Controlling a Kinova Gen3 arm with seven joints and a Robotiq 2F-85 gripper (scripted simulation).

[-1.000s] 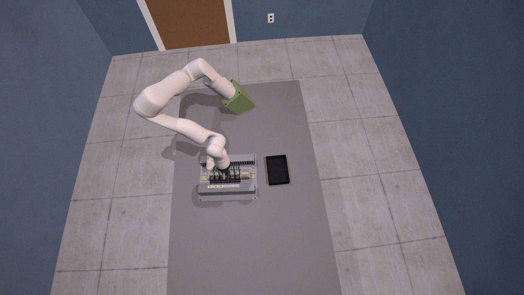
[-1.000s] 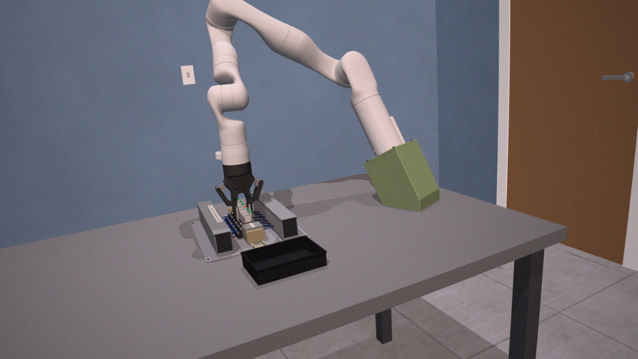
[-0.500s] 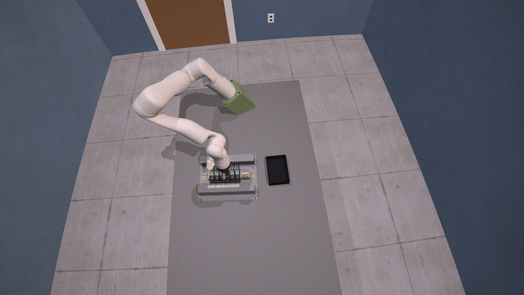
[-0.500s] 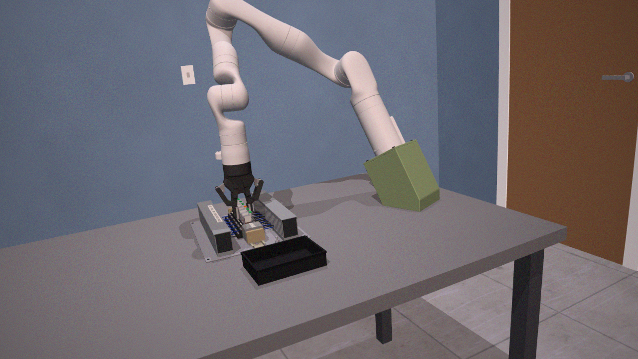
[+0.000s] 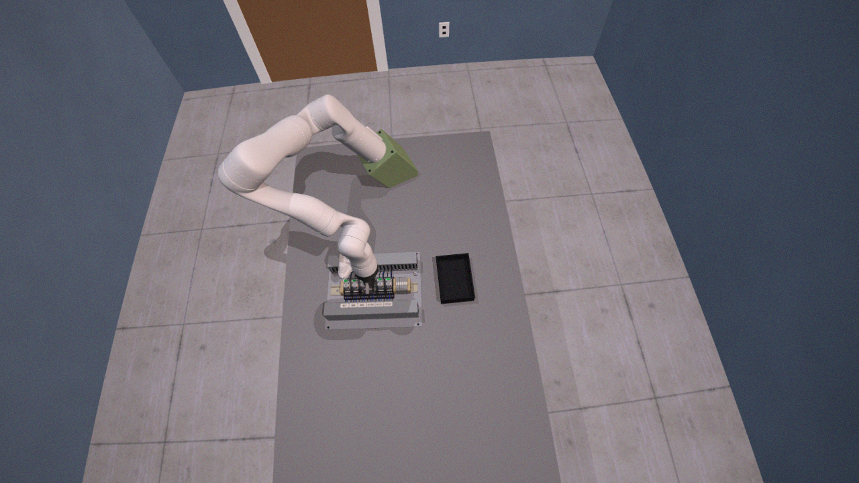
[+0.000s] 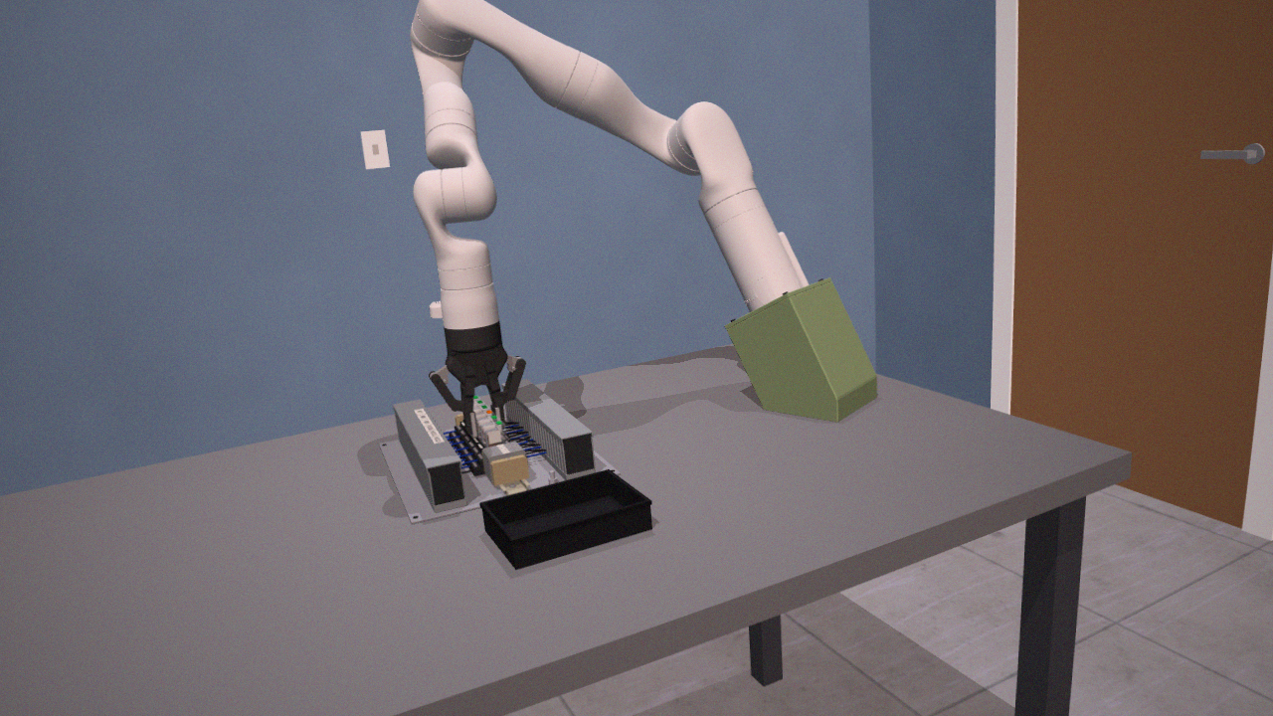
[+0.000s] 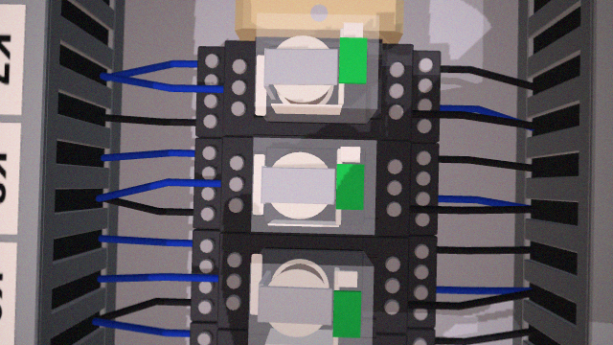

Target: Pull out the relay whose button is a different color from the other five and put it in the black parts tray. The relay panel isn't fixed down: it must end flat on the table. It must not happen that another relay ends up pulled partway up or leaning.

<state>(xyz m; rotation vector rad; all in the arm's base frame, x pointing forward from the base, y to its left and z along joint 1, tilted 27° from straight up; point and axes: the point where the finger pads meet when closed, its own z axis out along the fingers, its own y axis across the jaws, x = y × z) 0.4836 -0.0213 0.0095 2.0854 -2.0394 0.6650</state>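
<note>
My hand is 10 mm above the relay. The rest, counted from my hand: black parts tray (280 mm to the left, 40 mm below, 10 mm behind); then relay panel (20 mm below).
</note>
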